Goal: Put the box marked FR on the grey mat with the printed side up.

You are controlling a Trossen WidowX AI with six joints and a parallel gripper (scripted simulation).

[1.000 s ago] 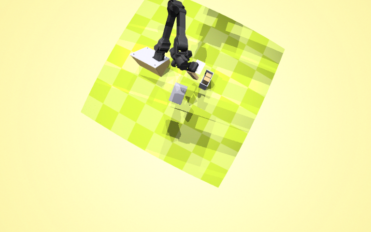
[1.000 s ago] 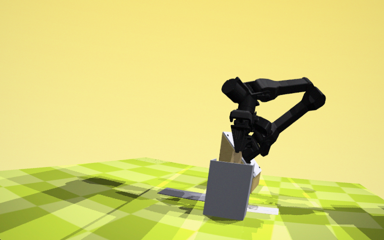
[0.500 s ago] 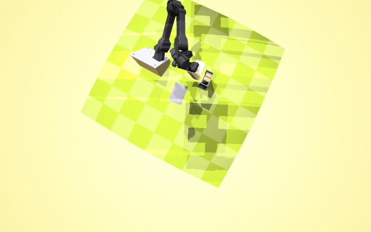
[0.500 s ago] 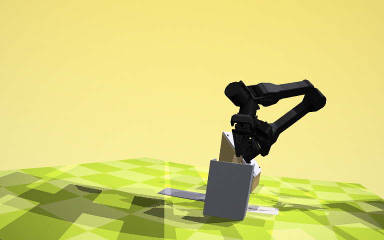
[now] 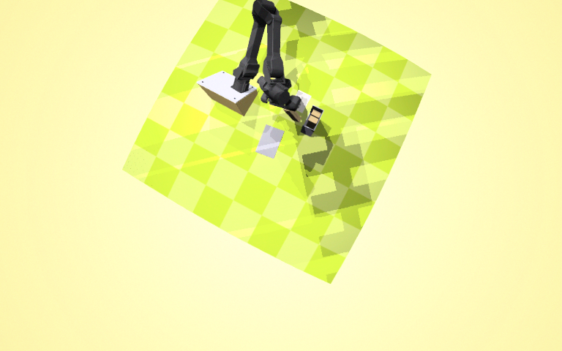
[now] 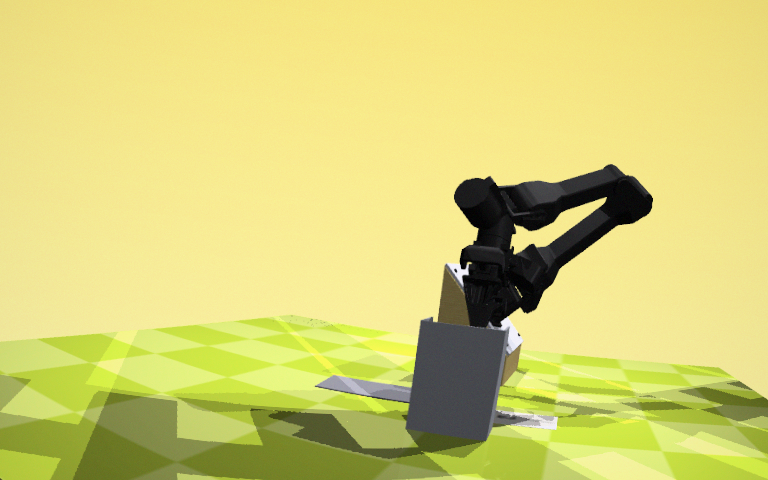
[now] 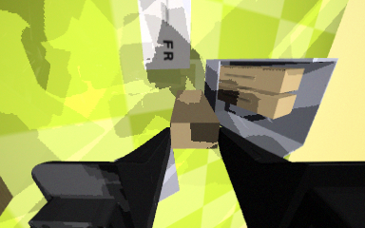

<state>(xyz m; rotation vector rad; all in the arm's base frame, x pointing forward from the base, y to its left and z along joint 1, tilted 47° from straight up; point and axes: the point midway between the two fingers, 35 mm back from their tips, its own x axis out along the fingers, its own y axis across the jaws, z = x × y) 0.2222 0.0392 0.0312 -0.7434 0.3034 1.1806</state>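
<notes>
Right now the grey mat is 16 cm to the right of my gripper tip and 11 cm below it. The rest, counted from my gripper tip: thin white slab (1 cm ahead, 10 cm to the left, 12 cm below).
</notes>
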